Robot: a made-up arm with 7 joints.
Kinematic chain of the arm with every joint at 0, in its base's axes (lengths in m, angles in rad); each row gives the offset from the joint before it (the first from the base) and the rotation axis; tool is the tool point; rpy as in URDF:
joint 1: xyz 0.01 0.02 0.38 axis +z
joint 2: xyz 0 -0.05 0.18 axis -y
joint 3: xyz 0 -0.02 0.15 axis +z
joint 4: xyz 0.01 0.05 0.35 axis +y
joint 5: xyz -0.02 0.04 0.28 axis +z
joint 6: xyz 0.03 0 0.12 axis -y
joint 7: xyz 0 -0.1 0.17 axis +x
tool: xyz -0.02 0.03 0.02 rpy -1.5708 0 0
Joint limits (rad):
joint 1: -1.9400..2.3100
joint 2: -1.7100..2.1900
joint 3: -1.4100..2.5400
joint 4: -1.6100..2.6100
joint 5: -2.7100..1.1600
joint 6: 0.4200..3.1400
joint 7: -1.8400..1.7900
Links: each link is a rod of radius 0.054 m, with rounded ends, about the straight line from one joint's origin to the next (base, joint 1, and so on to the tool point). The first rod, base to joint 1, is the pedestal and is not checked.
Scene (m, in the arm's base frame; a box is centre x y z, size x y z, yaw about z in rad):
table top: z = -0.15
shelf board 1: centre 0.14 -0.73 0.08 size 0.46 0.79 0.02 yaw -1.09
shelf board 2: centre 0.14 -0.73 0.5 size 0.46 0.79 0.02 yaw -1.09
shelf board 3: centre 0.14 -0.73 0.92 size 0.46 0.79 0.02 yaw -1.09
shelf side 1: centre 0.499 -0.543 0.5 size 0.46 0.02 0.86 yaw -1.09
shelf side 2: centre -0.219 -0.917 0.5 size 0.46 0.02 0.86 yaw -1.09
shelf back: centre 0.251 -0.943 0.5 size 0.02 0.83 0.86 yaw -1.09
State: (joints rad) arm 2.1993 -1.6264 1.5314 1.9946 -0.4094 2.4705 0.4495
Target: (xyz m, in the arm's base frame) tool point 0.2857 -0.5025 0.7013
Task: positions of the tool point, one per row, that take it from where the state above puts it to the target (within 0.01 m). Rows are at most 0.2 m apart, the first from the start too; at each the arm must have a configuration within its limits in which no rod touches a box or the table.
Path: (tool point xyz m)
1: -0.4623 0.2792 0.7066
2: -0.4317 0.1993 0.8304
3: -0.3698 0.0932 0.9192
4: -0.2838 -0.0222 0.9598
5: -0.1849 -0.1279 0.9493
6: -0.0855 -0.2080 0.8941
7: 0.0042 -0.2523 0.8085
8: 0.0409 -0.3146 0.8060
9: 0.0907 -0.3751 0.7965
10: 0.1512 -0.4290 0.7770
11: 0.2180 -0.4724 0.7454
12: 0.2857 -0.5025 0.7013

